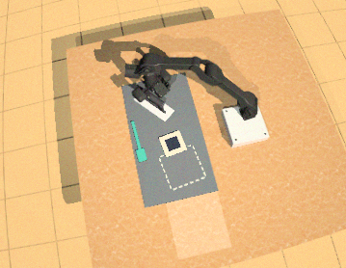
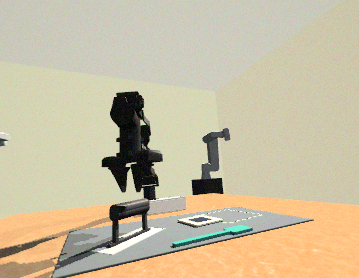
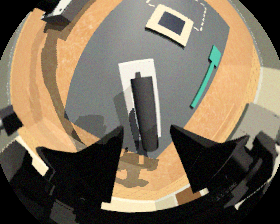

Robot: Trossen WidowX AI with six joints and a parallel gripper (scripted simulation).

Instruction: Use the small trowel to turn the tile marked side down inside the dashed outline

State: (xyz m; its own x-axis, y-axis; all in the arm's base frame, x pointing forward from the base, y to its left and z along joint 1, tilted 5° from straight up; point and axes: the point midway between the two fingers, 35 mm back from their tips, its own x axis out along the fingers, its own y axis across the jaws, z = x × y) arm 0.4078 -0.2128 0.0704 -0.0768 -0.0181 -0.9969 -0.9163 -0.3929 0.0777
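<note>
My gripper tip is 7 cm above the small trowel, 2 cm to the right of it and 1 cm past it. The rest, counted from my gripper tip: teal flat tool 18 cm to the left, 14 cm ahead, 11 cm below; then tile 23 cm to the left, 11 cm below, 2 cm behind; then grey mat 17 cm to the left, 13 cm below.
</note>
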